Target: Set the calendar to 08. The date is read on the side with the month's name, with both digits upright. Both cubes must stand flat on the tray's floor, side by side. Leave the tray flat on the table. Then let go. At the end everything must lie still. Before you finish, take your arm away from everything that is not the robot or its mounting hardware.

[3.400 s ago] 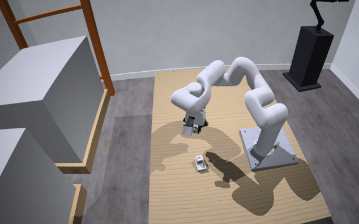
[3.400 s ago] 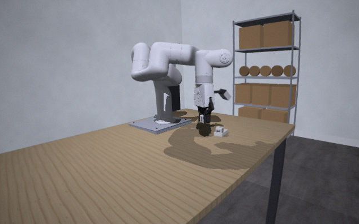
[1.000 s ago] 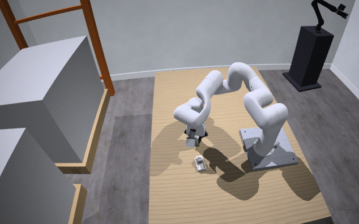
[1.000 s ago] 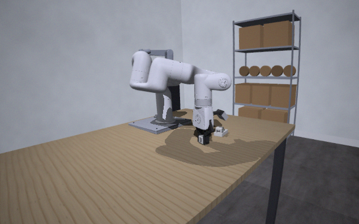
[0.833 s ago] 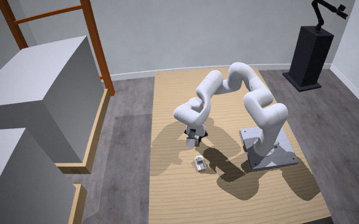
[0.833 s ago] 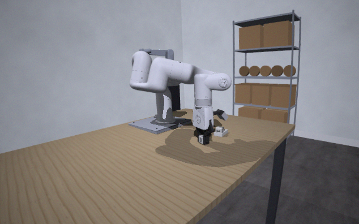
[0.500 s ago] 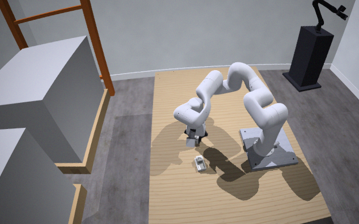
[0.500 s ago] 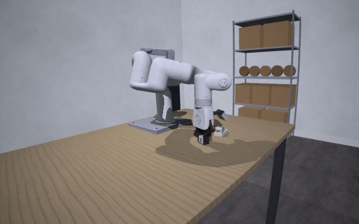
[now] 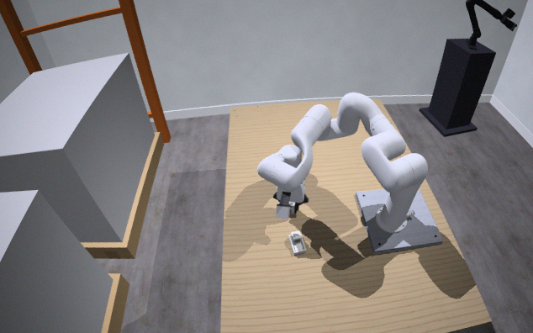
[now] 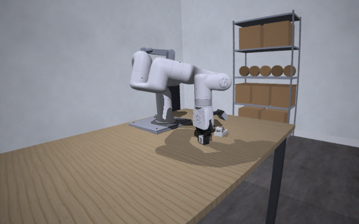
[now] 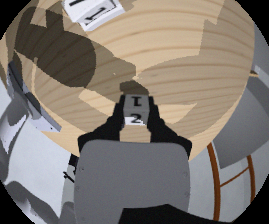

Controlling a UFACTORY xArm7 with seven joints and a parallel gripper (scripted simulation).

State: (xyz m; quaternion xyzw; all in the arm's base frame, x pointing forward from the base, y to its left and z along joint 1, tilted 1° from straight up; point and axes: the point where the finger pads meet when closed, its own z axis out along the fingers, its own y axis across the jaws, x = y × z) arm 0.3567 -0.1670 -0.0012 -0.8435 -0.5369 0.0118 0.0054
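The white digit cube lies right at my hand. The rest, counted from my hand: white tray: 16 cm to the left, 2 cm below, 2 cm ahead.
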